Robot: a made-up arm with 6 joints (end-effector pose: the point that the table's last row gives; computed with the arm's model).
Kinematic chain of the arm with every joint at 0, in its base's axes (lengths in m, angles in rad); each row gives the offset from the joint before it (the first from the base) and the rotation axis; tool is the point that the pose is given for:
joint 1: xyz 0 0 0.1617 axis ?
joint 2: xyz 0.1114 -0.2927 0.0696 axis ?
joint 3: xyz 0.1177 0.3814 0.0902 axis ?
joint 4: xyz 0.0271 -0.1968 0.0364 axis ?
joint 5: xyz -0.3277 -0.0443 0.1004 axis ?
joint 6: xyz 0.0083 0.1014 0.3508 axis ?
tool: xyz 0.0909 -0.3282 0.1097
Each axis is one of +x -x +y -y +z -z.
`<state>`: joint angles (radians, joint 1 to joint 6).
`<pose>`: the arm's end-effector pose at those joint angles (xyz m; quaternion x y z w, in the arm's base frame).
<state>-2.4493 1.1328 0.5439 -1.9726 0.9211 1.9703</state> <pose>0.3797 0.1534 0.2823 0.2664 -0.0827 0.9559 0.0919</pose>
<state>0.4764 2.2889 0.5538 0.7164 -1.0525 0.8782</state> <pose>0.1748 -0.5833 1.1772 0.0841 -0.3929 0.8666 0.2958</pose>
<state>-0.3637 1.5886 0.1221 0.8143 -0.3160 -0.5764</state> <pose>0.7716 -0.4027 0.6867 -0.2888 0.4767 -0.5019 0.6613</pose>
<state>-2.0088 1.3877 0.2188 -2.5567 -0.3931 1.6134</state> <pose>0.0115 0.1996 0.3702 -0.2526 -0.0536 0.9024 0.3449</pose>
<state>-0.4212 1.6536 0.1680 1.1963 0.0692 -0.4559</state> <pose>0.9087 -0.4761 0.3830 -0.2777 0.6685 -0.3501 0.5945</pose>
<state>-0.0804 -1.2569 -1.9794 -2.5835 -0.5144 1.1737</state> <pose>0.4254 0.3959 -0.0686 0.3109 0.5150 0.7407 0.2991</pose>
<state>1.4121 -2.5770 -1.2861 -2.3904 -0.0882 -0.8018</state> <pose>-0.0782 0.0942 -0.1399 -0.3092 -0.7300 -0.5938 0.1373</pose>
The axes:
joint 1: -y
joint 2: -z
joint 3: +y
joint 4: -x
joint 5: +z
joint 6: -z

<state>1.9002 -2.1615 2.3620 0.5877 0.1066 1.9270</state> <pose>0.0127 0.1633 -0.7234 0.7090 0.5231 0.4316 0.1935</pose>
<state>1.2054 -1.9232 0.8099 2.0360 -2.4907 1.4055</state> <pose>-0.1096 -0.6993 -0.2118 0.7113 -0.6234 0.2254 0.2337</pose>
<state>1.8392 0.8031 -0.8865 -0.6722 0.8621 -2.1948</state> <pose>-0.1797 0.2941 -0.1879 -0.9541 -0.2725 0.1189 0.0359</pose>
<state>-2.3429 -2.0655 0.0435 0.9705 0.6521 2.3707</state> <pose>0.5234 -1.0927 -0.0793 0.2000 0.6265 -0.0556 0.7513</pose>
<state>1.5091 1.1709 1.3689 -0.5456 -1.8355 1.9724</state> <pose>-0.3293 -0.9264 0.6650 0.1742 -0.7350 0.5994 0.2648</pose>
